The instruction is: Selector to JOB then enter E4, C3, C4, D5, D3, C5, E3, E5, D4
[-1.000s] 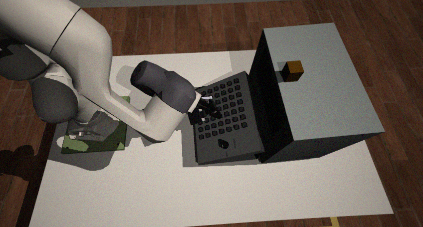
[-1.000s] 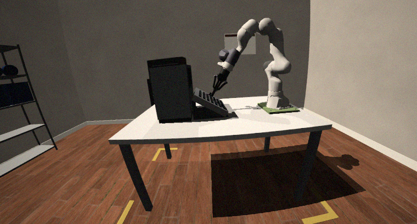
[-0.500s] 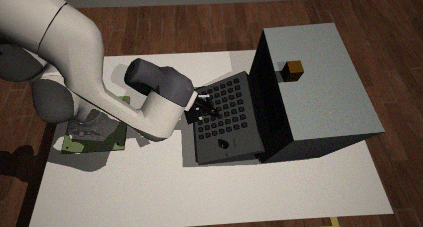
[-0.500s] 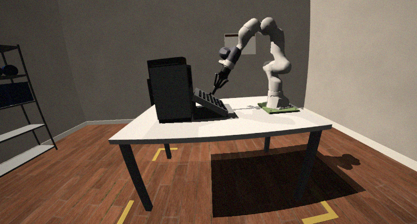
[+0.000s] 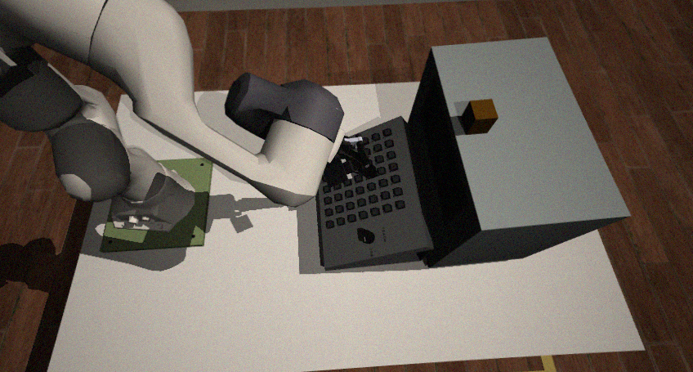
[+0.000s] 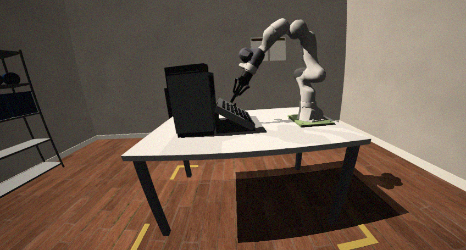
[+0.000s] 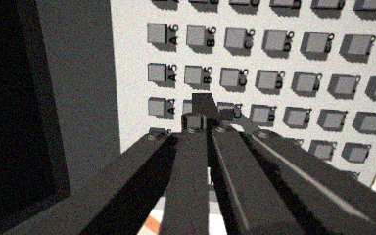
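My gripper is now 7 cm above the key C5, 2 cm to the left of it and 1 cm short of it. Round my hand: a5 key (7 cm ahead, 3 cm below, 2 cm to the right); c6 key (7 cm below, 6 cm to the right, 1 cm ahead); a7 key (9 cm to the right, 7 cm ahead, 3 cm below).
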